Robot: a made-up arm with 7 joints. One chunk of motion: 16 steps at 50 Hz.
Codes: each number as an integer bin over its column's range. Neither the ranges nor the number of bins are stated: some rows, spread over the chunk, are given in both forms.
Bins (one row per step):
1: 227 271 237 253 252 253
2: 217 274 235 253 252 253
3: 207 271 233 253 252 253
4: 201 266 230 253 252 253
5: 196 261 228 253 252 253
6: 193 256 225 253 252 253
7: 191 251 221 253 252 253
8: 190 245 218 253 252 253
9: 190 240 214 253 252 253
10: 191 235 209 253 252 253
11: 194 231 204 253 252 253
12: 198 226 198 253 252 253
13: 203 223 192 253 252 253
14: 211 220 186 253 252 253
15: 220 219 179 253 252 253
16: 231 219 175 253 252 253
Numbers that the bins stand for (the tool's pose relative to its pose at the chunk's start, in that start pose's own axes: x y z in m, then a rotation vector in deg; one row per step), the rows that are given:
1: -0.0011 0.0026 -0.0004 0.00 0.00 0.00
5: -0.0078 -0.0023 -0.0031 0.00 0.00 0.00
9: -0.0091 -0.0126 -0.0072 0.00 0.00 0.00
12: -0.0074 -0.0194 -0.0119 0.00 0.00 0.00
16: -0.0003 -0.0229 -0.0186 0.00 0.00 0.00
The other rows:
2: -0.0033 0.0041 -0.0010 0.00 0.00 0.00
3: -0.0054 0.0026 -0.0016 0.00 0.00 0.00
4: -0.0067 0.0001 -0.0025 0.00 0.00 0.00
6: -0.0085 -0.0048 -0.0040 0.00 0.00 0.00
7: -0.0089 -0.0072 -0.0051 0.00 0.00 0.00
8: -0.0091 -0.0101 -0.0060 0.00 0.00 0.00
10: -0.0089 -0.0150 -0.0086 0.00 0.00 0.00
11: -0.0082 -0.0170 -0.0101 0.00 0.00 0.00
13: -0.0063 -0.0209 -0.0136 0.00 0.00 0.00
14: -0.0046 -0.0224 -0.0154 0.00 0.00 0.00
15: -0.0026 -0.0229 -0.0175 0.00 0.00 0.00

